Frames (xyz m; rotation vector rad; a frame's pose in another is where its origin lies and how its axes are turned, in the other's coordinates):
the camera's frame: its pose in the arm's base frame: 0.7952 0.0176 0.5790 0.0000 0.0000 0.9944
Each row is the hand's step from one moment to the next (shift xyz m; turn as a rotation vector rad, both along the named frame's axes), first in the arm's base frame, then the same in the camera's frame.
Working: the arm's base frame: its pose in the camera's frame: -0.4481 0.6571 -0.5790 0.0000 0.0000 -0.9944

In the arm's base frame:
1: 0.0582 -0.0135 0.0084 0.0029 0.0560 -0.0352
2: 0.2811 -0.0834 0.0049 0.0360 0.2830 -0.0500
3: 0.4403 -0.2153 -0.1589 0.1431 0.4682 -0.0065
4: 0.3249 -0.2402 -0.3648 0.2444 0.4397 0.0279
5: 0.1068 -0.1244 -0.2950 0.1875 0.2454 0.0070
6: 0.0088 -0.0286 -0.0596 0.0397 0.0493 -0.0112
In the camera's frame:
1: 0.0204 -0.0562 0.0084 0.0485 0.0281 -0.0352
2: 0.0833 -0.2811 0.0049 0.2569 0.1241 -0.0500
3: 0.0595 -0.4865 -0.1589 0.4705 0.1352 -0.0065
4: -0.0243 -0.4033 -0.3648 0.5019 0.0347 0.0279
5: -0.0461 -0.1573 -0.2950 0.3079 -0.0235 0.0070
6: -0.0192 -0.0230 -0.0596 0.0630 -0.0064 -0.0112

